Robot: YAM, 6 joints.
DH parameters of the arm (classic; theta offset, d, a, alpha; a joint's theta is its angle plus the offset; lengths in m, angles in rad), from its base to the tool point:
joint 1: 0 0.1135 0.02 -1.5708
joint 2: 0 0 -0.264 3.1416
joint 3: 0.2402 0 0.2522 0
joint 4: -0.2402 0 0.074 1.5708
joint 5: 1.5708 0 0 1.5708
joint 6: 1.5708 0.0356 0 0
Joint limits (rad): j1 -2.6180..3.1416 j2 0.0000..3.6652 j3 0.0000..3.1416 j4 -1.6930..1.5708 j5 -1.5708..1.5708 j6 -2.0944..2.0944
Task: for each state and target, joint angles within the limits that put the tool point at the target. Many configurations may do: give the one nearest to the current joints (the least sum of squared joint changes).
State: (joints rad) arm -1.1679 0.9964 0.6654 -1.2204 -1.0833 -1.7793
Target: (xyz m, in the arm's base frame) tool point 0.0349 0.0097 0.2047
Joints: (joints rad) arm -0.8514 0.4366 0.4669 -1.6930 -1.1604 -1.7793
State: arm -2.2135 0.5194 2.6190 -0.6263 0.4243 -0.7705
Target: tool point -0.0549 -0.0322 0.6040
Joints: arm -2.3446 1.0355 2.0726 -0.8266 0.4904 -0.7705
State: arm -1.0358 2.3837 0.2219 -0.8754 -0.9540 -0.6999
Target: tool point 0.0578 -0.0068 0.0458
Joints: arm -0.6909 2.3377 0.2660 -0.9131 -1.0918 -0.6999
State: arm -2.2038 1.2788 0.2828 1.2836 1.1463 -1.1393
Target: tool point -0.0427 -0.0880 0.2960
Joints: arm -1.6898 0.6273 0.1756 1.5652 1.1139 -1.1393
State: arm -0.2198 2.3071 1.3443 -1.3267 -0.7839 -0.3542
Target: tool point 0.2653 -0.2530 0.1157
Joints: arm -0.8281 2.2315 1.5182 -1.2769 -0.7532 -0.3542
